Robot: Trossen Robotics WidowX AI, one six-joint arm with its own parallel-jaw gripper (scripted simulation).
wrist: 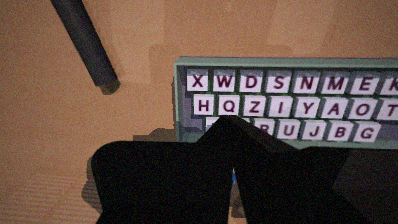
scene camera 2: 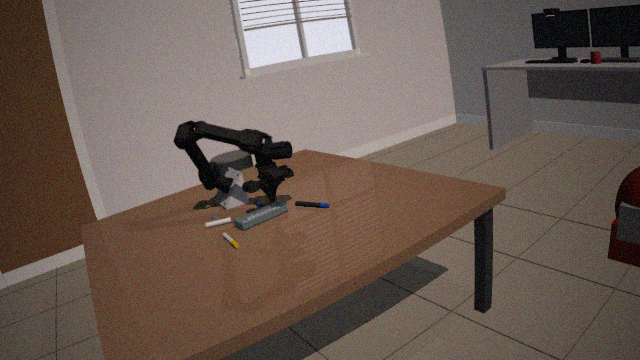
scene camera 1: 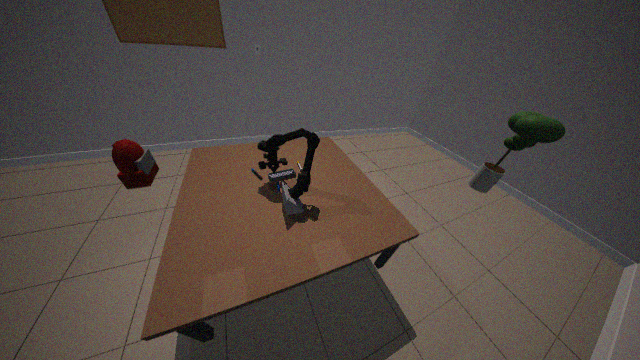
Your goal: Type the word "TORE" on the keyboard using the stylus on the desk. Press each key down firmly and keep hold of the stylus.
Labels:
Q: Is my gripper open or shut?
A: Shut.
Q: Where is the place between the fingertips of my gripper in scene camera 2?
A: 273,202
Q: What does my gripper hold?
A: Nothing.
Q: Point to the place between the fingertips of my gripper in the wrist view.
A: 227,122

